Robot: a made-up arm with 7 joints. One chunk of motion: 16 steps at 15 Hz.
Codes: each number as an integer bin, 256 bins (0 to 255) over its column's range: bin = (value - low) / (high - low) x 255, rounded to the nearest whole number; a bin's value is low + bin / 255 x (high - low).
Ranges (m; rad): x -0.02..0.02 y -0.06..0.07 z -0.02..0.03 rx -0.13..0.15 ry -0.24..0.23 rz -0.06..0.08
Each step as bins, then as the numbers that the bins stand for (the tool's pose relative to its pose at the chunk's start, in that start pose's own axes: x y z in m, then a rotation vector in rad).
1 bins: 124 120 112 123 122 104
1 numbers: -0.0005 0.0012 0.0020 0.0051 -0.0151 -0.0029
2 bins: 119 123 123 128 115 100
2 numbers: -0.0013 0.0027 0.0041 0.0105 -0.0280 -0.0051
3 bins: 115 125 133 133 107 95
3 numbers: -0.0020 0.0037 0.0061 0.0160 -0.0428 -0.0078
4 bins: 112 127 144 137 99 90
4 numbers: -0.0024 0.0047 0.0082 0.0204 -0.0575 -0.0106
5 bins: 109 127 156 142 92 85
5 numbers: -0.0029 0.0047 0.0106 0.0259 -0.0704 -0.0133
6 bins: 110 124 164 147 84 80
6 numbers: -0.0027 0.0032 0.0122 0.0314 -0.0852 -0.0161
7 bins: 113 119 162 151 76 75
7 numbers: -0.0023 0.0007 0.0118 0.0358 -0.0999 -0.0188
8 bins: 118 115 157 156 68 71
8 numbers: -0.0015 -0.0014 0.0108 0.0413 -0.1147 -0.0210
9 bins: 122 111 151 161 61 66
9 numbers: -0.0009 -0.0034 0.0096 0.0468 -0.1276 -0.0238
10 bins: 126 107 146 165 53 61
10 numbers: -0.0002 -0.0055 0.0086 0.0512 -0.1423 -0.0265
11 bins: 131 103 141 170 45 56
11 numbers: 0.0005 -0.0075 0.0076 0.0567 -0.1571 -0.0293
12 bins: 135 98 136 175 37 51
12 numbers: 0.0012 -0.0100 0.0067 0.0622 -0.1718 -0.0320
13 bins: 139 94 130 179 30 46
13 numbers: 0.0018 -0.0121 0.0055 0.0665 -0.1847 -0.0347
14 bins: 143 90 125 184 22 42
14 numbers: 0.0024 -0.0141 0.0045 0.0720 -0.1995 -0.0369
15 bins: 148 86 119 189 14 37
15 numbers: 0.0032 -0.0162 0.0033 0.0775 -0.2142 -0.0397
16 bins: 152 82 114 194 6 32
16 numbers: 0.0038 -0.0182 0.0024 0.0830 -0.2289 -0.0424
